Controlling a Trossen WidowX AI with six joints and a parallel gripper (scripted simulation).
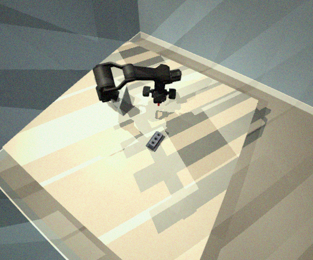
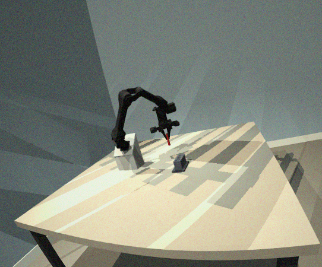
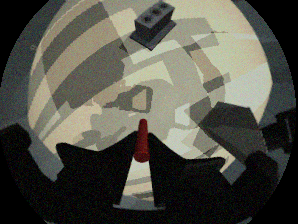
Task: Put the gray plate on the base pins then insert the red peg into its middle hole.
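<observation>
The gray plate lies 190 mm to the right of my gripper tip, 130 mm ahead of it and 70 mm below it. Also, from my gripper tip: dark base (190 mm to the right, 120 mm ahead, 100 mm below); red peg (right at my gripper tip).
</observation>
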